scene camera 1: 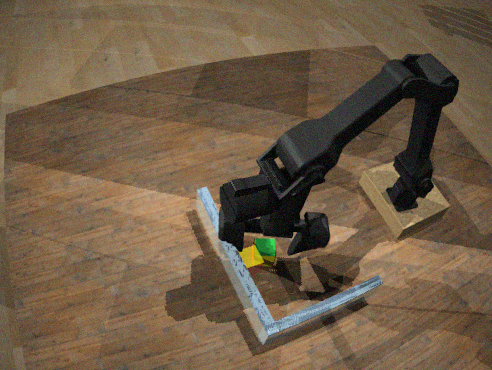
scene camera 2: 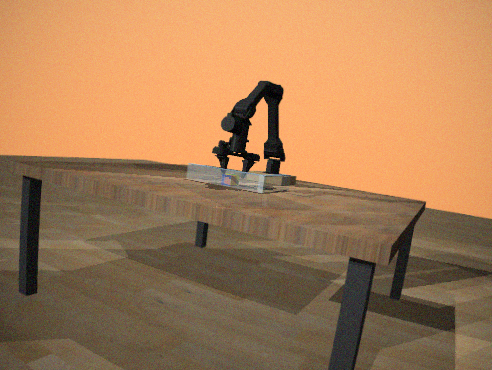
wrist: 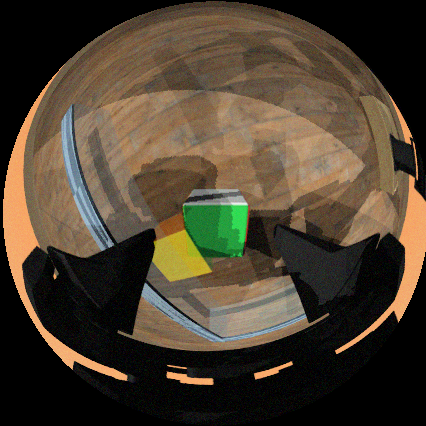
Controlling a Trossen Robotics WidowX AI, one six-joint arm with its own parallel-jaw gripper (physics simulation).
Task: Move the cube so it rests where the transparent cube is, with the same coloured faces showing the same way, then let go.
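Places are measured from the arm's base along level axes (x ahead, y left, z up), in millimetres.
Where they show: gripper, fingertip midpoint: (scene camera 1: pixel 264 252) (wrist: pixel 215 233); arm's base, link origin: (scene camera 1: pixel 401 198) (scene camera 2: pixel 272 173).
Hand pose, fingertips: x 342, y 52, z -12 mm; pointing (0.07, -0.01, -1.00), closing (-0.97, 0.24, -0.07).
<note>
Things, the pixels of their centre, and the offset from my fingertips.
- solid cube, body centre: (wrist: pixel 215 220) (scene camera 1: pixel 263 252) dy -5, dx -1, dz -10 mm
- transparent cube, body centre: (wrist: pixel 180 244) (scene camera 1: pixel 248 262) dy +10, dx +32, dz -10 mm
The solid cube (scene camera 1: pixel 265 247) (wrist: pixel 215 227) stands on the table with its green face up. In the wrist view a white-grey side and a thin strip of red side also show. The transparent cube (scene camera 1: pixel 251 256) (wrist: pixel 180 257) has a yellow face up and an orange side, is turned relative to the solid cube, and partly overlaps it in view. In scene camera 2 both are small behind the clear wall and hard to tell apart. My gripper (scene camera 1: pixel 266 251) (scene camera 2: pixel 234 171) (wrist: pixel 215 233) is open above the solid cube, its fingers apart on either side of it.
A long low clear wall (scene camera 1: pixel 255 295) (scene camera 2: pixel 200 172) (wrist: pixel 80 192) with a light blue top runs close beside the transparent cube. It meets a shorter wall (scene camera 1: pixel 330 302) at a corner. The arm's base stands on a pale block (scene camera 1: pixel 380 195) (wrist: pixel 380 150).
</note>
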